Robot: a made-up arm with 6 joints. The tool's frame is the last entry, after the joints.
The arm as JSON. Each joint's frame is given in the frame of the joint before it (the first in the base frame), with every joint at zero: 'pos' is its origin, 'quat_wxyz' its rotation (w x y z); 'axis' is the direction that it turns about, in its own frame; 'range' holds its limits. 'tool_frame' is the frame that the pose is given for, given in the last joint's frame.
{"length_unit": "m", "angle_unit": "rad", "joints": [
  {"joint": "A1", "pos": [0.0, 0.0, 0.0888], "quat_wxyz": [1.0, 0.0, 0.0, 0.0], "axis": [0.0, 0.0, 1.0], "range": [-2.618, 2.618]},
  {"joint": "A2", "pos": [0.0, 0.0, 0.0], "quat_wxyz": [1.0, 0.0, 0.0, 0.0], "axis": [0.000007, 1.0, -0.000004], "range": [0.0, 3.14]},
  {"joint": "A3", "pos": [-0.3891, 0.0, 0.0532], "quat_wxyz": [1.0, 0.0, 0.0, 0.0], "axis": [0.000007, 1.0, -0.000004], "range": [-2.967, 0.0]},
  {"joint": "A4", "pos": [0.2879, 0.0, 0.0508], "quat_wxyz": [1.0, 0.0, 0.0, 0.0], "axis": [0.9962, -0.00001, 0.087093], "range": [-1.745, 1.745]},
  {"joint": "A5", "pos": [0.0, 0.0, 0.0], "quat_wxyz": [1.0, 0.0, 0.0, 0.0], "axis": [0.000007, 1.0, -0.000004], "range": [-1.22, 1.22]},
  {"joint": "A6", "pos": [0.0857, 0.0, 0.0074], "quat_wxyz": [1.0, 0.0, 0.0, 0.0], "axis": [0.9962, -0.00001, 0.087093], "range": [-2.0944, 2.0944]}
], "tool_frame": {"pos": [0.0, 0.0, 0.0], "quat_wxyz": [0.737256, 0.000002, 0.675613, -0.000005]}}
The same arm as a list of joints. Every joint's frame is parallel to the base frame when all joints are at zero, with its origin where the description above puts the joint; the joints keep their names.
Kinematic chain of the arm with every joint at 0, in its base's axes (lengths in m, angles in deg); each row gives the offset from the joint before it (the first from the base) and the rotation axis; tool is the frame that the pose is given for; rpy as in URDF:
A1: xyz 0 0 0.0888 axis +z
A2: xyz 0 0 0 axis +y
A3: xyz -0.3891 0 0.0532 axis +y
A4: xyz 0.2879 0 0.0508 axis 0.9962 0 0.0871
A5: xyz 0 0 0 axis +y
A6: xyz 0.0857 0 0.0074 axis 0.9962 0 0.0871
tool: xyz 0 0 0 rpy 0 85 0
Joint limits (deg, base to tool): -150..150 0..179.91 -170..0 -99.98..99.98 -69.9..69.9 -120..120

